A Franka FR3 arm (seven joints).
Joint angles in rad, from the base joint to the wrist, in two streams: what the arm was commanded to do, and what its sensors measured. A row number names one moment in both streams.
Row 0, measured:
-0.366 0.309 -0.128 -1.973 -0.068 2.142 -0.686
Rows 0 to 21, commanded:
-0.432 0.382 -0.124 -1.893 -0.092 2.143 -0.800
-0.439 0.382 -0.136 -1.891 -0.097 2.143 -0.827
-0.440 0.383 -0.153 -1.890 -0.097 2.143 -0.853
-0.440 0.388 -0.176 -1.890 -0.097 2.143 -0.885
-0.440 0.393 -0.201 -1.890 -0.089 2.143 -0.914
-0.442 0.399 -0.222 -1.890 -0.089 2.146 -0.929
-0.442 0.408 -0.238 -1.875 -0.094 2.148 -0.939
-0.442 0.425 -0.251 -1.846 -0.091 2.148 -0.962
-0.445 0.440 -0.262 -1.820 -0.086 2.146 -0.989
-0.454 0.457 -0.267 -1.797 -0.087 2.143 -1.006
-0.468 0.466 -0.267 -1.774 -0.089 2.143 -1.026
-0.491 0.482 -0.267 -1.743 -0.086 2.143 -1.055
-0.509 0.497 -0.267 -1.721 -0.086 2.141 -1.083
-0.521 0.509 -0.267 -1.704 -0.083 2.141 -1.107
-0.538 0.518 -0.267 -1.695 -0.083 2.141 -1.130
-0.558 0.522 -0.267 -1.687 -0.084 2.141 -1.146
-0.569 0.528 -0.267 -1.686 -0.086 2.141 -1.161
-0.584 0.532 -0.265 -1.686 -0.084 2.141 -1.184
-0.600 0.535 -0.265 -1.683 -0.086 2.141 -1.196
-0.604 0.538 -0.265 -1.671 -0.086 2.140 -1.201
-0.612 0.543 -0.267 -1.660 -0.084 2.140 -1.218
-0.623 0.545 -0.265 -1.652 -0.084 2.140 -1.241
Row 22, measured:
-0.587 0.507 -0.275 -1.700 -0.085 2.147 -1.186
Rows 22 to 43, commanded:
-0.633 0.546 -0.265 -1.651 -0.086 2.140 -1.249
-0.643 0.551 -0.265 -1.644 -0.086 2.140 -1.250
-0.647 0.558 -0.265 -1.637 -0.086 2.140 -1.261
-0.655 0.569 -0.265 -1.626 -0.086 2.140 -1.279
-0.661 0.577 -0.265 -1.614 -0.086 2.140 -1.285
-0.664 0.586 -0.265 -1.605 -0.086 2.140 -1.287
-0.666 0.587 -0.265 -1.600 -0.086 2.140 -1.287
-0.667 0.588 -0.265 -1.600 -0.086 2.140 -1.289
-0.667 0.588 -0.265 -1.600 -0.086 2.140 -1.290
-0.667 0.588 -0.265 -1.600 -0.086 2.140 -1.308
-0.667 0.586 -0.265 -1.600 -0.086 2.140 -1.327
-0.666 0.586 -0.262 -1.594 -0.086 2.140 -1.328
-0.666 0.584 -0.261 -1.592 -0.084 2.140 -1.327
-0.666 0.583 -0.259 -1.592 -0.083 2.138 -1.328
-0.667 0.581 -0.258 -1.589 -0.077 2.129 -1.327
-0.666 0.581 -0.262 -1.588 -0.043 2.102 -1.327
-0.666 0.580 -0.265 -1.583 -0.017 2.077 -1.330
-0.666 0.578 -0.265 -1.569 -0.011 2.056 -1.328
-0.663 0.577 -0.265 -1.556 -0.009 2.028 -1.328
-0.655 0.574 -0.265 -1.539 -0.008 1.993 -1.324
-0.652 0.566 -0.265 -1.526 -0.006 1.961 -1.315
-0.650 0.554 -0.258 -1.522 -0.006 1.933 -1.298
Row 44, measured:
-0.649 0.562 -0.272 -1.580 -0.033 2.036 -1.306
